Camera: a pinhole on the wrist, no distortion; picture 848 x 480 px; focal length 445.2 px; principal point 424.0 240.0 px. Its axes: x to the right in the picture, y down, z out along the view. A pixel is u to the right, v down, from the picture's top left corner.
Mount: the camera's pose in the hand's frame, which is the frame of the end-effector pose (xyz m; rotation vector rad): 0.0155 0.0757 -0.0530 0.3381 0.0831 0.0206
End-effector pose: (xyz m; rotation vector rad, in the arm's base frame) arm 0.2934 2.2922 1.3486 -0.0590 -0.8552 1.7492
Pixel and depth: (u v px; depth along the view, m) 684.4 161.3 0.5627
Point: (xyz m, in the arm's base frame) 0.1212 2.4333 1.9101
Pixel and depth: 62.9 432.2 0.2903
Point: 0.1670 1.9731 1.4308
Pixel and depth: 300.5 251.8 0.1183
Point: 0.2371 2.2505 1.3695
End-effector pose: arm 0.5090 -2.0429 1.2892 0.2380 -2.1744 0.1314
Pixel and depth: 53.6 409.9 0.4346
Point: 0.3164 -2.0110 0.7835
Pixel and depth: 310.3 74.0 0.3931
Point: 0.3605 -2.2782 1.0905
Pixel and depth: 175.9 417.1 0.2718
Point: 0.3551 -1.9941 1.0522
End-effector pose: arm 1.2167 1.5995 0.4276 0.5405 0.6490 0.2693
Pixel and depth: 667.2 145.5 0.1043
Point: 1.2987 1.6375 0.4215
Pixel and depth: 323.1 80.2 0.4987
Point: 1.4261 1.2183 0.5525
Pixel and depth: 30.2 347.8 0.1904
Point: 1.2063 1.5266 0.6266
